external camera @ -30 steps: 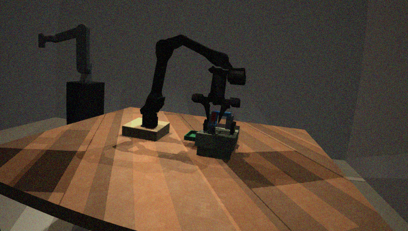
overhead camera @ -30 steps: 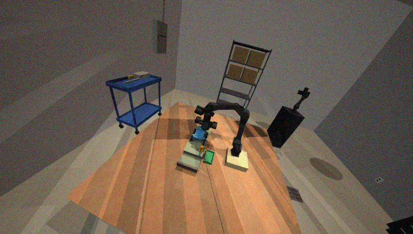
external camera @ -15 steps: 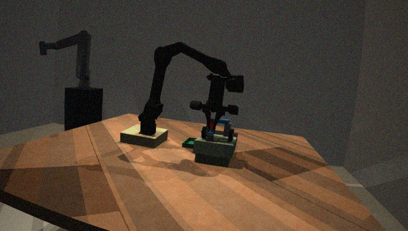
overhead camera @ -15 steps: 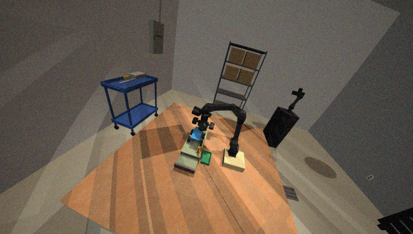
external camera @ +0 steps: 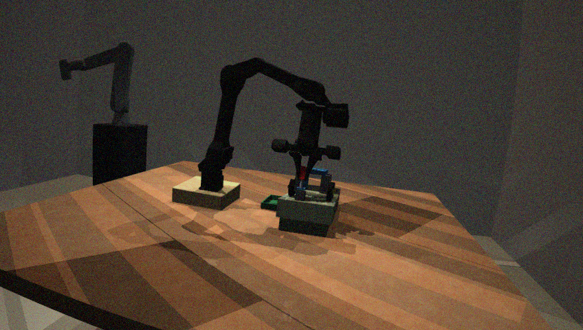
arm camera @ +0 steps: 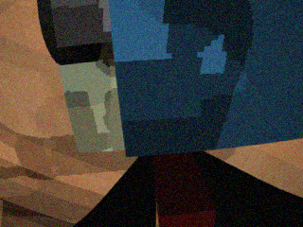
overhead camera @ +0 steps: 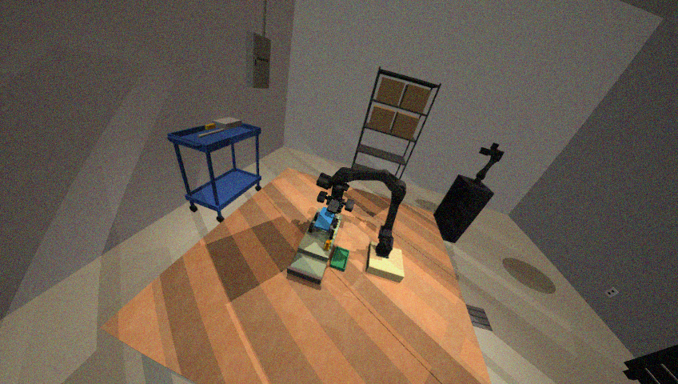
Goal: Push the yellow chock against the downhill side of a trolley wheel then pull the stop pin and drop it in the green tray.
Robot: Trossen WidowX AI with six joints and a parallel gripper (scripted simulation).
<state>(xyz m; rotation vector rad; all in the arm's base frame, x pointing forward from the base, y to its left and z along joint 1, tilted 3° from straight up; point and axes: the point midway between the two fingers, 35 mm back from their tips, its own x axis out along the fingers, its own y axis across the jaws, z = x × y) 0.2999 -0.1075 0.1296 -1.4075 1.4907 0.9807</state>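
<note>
Right now my gripper tip is 9 cm past the green tray, 20 cm to the right of it and 14 cm above it. Round my gripper tip: ramp: 3 cm ahead, 10 cm to the left, 9 cm below; red-headed stop pin: right at my gripper tip; blue trolley: 3 cm ahead, 9 cm to the left, 3 cm below.
</note>
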